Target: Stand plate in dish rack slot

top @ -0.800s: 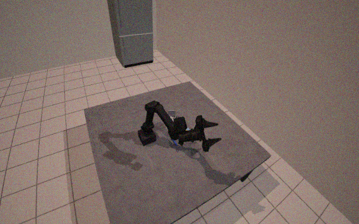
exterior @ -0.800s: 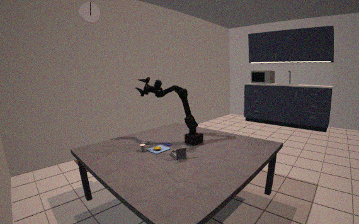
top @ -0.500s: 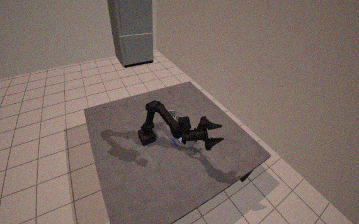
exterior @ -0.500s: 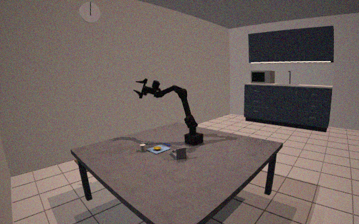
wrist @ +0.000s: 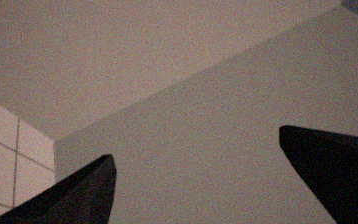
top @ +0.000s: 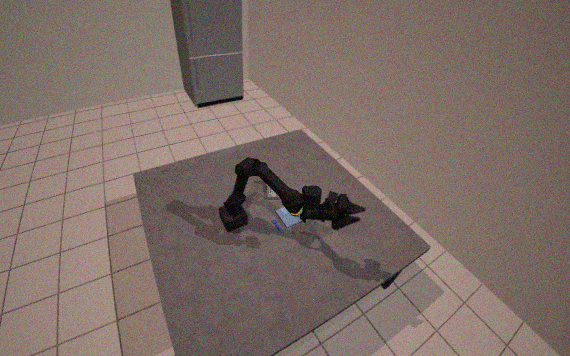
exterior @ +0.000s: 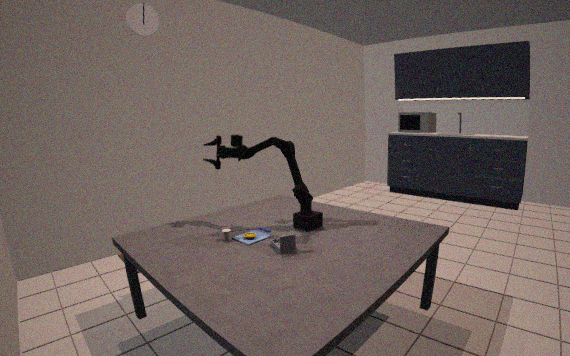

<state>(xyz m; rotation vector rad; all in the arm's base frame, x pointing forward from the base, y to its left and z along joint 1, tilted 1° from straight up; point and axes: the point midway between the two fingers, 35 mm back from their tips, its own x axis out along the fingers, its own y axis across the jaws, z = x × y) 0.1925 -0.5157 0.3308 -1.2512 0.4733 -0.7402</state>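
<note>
The yellow plate is 400 mm below my gripper tip, 390 mm to the left of it and 80 mm ahead of it. Round my gripper tip: grey dish rack: 590 mm to the left, 390 mm below, 90 mm ahead; then mat: 410 mm below, 390 mm to the left, 70 mm ahead; then pale cup: 390 mm below, 300 mm to the left, 150 mm ahead.
</note>
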